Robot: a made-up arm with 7 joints. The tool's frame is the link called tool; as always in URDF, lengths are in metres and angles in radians. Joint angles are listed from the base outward.
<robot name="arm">
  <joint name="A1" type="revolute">
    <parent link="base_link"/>
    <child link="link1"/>
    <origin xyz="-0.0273 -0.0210 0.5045" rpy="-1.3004 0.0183 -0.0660"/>
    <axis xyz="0 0 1"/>
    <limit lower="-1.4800" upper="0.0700"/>
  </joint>
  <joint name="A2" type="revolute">
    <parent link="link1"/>
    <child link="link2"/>
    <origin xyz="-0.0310 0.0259 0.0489" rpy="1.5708 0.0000 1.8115"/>
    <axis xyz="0 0 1"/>
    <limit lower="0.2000" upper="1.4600"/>
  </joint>
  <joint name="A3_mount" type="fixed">
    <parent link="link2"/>
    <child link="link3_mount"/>
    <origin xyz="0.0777 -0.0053 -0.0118"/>
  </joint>
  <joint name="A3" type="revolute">
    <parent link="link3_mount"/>
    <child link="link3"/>
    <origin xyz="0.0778 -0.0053 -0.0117" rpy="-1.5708 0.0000 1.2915"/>
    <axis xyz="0 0 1"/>
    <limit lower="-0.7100" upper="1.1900"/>
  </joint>
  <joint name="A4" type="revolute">
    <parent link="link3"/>
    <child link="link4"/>
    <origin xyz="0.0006 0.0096 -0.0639" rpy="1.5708 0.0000 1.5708"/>
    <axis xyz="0 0 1"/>
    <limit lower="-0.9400" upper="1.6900"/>
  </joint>
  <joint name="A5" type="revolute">
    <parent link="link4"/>
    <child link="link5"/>
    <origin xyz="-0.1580 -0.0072 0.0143" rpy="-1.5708 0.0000 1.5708"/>
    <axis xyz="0 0 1"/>
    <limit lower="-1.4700" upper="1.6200"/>
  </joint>
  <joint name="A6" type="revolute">
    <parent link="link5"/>
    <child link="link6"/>
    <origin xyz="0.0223 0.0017 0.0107" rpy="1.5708 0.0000 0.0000"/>
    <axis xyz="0 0 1"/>
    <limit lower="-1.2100" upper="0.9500"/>
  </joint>
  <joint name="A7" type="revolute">
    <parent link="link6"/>
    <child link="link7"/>
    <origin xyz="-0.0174 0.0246 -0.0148" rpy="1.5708 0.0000 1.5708"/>
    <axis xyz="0 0 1"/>
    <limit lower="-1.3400" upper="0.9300"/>
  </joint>
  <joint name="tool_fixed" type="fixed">
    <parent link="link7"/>
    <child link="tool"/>
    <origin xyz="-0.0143 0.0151 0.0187" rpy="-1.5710 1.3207 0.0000"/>
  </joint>
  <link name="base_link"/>
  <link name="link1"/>
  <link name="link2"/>
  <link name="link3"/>
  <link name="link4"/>
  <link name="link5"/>
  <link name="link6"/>
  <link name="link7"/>
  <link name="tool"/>
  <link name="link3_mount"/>
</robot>
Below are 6 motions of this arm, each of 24 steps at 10 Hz.
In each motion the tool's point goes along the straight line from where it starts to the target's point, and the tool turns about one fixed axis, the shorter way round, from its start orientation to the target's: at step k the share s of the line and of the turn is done. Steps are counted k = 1, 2, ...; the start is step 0. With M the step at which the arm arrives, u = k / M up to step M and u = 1 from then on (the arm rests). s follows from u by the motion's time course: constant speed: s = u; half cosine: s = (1 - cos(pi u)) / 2; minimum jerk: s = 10 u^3 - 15 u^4 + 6 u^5.
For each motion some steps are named. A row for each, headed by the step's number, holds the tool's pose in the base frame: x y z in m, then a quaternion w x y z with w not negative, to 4 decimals.
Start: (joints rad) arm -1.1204 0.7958 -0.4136 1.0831 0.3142 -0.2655 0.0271
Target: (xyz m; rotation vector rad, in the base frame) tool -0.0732 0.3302 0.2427 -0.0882 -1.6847 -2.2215
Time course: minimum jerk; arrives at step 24
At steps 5, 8, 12, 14, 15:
5: 0.2573 0.2400 0.3645 0.7258 -0.1222 0.1664 0.6562
8: 0.2059 0.2540 0.3456 0.6168 -0.1035 0.2611 0.7353
12: 0.1034 0.2820 0.3078 0.3521 -0.0584 0.4262 0.8312
14: 0.0493 0.2968 0.2878 0.1947 -0.0316 0.4957 0.8458
15: 0.0240 0.3037 0.2785 0.1191 -0.0188 0.5231 0.8437

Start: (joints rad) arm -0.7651 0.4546 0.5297 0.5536 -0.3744 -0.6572 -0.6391
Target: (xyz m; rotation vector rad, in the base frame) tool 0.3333 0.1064 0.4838 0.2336 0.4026 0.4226
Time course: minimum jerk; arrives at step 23
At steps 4, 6, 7, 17, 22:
4: 0.2072 0.2478 0.3600 0.7661 -0.5835 0.1780 0.2021
6: 0.2171 0.2367 0.3697 0.7980 -0.5355 0.1835 0.2068
7: 0.2242 0.2288 0.3766 0.8190 -0.5003 0.1869 0.2097
17: 0.3182 0.1234 0.4689 0.9556 0.0265 0.2014 0.2134
22: 0.3332 0.1065 0.4837 0.9511 0.1143 0.1980 0.2079

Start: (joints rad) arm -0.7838 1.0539 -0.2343 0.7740 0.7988 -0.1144 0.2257
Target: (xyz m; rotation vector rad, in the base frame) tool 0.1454 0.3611 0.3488 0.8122 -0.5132 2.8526
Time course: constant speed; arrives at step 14
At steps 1, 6, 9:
1: 0.1877 0.2951 0.3828 0.6823 0.0999 -0.1235 0.7136
6: 0.1714 0.3205 0.3697 0.4691 0.1758 -0.1502 0.8524
9: 0.1617 0.3357 0.3619 0.3240 0.2156 -0.1611 0.9069

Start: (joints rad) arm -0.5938 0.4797 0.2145 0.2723 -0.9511 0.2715 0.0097
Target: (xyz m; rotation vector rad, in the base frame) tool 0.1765 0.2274 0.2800 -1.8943 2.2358 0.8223
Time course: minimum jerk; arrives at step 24
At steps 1, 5, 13, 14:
1: 0.1777 0.2121 0.3481 0.3590 -0.6850 0.5455 0.3231
5: 0.1777 0.2131 0.3437 0.3402 -0.6837 0.5601 0.3210
13: 0.1770 0.2209 0.3088 0.1834 -0.6597 0.6654 0.2975
14: 0.1769 0.2221 0.3036 0.1595 -0.6541 0.6789 0.2931

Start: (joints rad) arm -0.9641 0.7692 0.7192 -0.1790 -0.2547 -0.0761 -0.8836
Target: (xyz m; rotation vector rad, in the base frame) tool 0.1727 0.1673 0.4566 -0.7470 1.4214 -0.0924
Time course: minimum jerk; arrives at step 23
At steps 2, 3, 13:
2: 0.1101 0.2440 0.5504 0.9066 -0.3893 -0.0036 0.1628
3: 0.1109 0.2430 0.5492 0.9067 -0.3899 0.0050 0.1606
13: 0.1488 0.1965 0.4924 0.8264 -0.3788 0.4146 0.0399

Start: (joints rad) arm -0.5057 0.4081 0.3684 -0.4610 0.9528 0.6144 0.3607
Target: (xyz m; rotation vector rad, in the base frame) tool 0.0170 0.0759 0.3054 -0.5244 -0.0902 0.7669
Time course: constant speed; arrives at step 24
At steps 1, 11, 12, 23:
1: 0.1094 0.1436 0.4099 0.4842 -0.4229 -0.2872 0.7101
11: 0.0692 0.1142 0.3645 0.6953 -0.3657 -0.1896 0.5889
12: 0.0652 0.1112 0.3599 0.7139 -0.3584 -0.1790 0.5743
23: 0.0210 0.0788 0.3099 0.8815 -0.2628 -0.0551 0.3885

